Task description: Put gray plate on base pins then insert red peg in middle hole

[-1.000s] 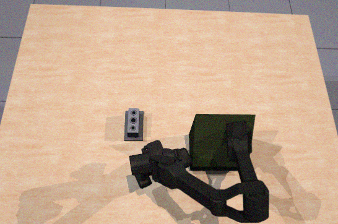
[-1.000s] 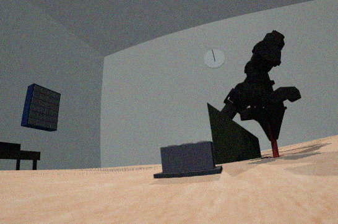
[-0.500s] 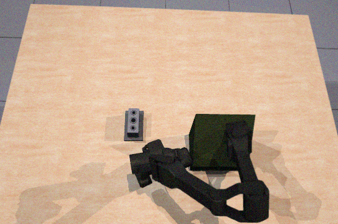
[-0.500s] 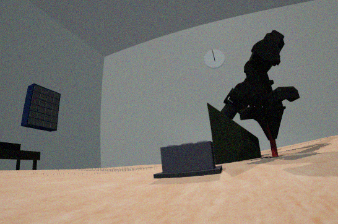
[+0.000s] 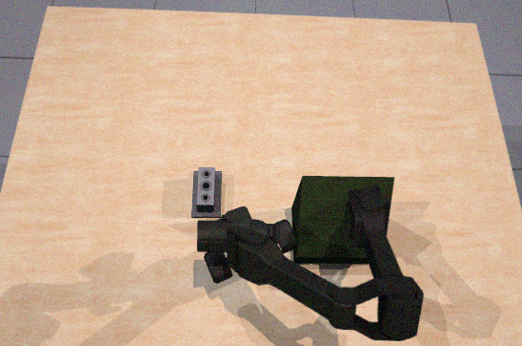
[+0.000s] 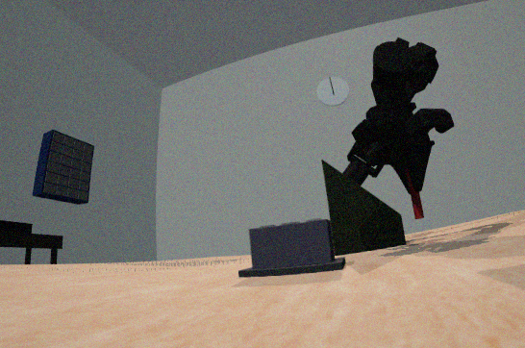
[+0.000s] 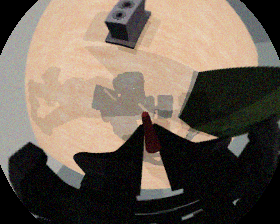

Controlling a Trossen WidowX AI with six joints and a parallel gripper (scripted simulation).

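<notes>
Right now my gripper tip is 190 mm to the left of the gray plate, 80 mm short of it and 40 mm above it. The rest, counted from my gripper tip: base 190 mm to the right, 80 mm ahead, 70 mm below; red peg right at my gripper tip.
</notes>
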